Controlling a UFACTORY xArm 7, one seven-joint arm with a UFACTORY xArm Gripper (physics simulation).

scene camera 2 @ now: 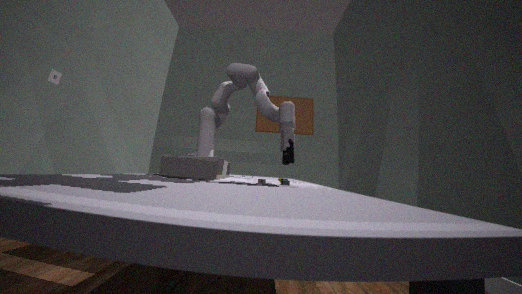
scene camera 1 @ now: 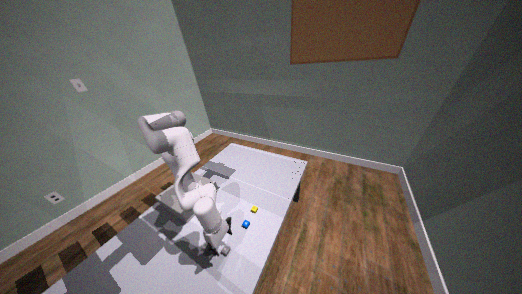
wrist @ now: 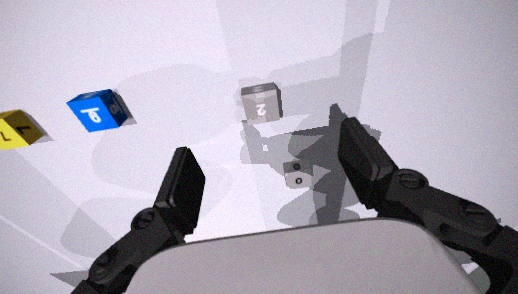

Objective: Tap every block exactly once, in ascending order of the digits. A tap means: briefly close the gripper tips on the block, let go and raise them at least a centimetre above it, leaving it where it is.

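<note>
A grey block (scene camera 1: 225, 250) (scene camera 2: 285, 183) (wrist: 261, 106) with a 2 stands on the table. A smaller-looking light grey block (scene camera 2: 262, 182) (wrist: 298, 180) with a 0 lies nearer the gripper base in the wrist view. A blue block (scene camera 1: 246, 224) (wrist: 96, 114) shows a barred digit, a 6 or 9; I cannot tell which. A yellow block (scene camera 1: 254, 209) (wrist: 17, 131) shows what looks like an upside-down 7, partly cut off at the wrist view's left edge. My gripper (scene camera 1: 222, 243) (scene camera 2: 288, 162) (wrist: 266, 150) is wide open and empty, raised above the blocks.
The white table (scene camera 1: 270, 180) (scene camera 2: 225, 205) carries the arm's base (scene camera 2: 190, 167) and several shadows. The table's long edge runs beyond the blue and yellow blocks in scene camera 1, with wooden floor (scene camera 1: 350, 235) past it.
</note>
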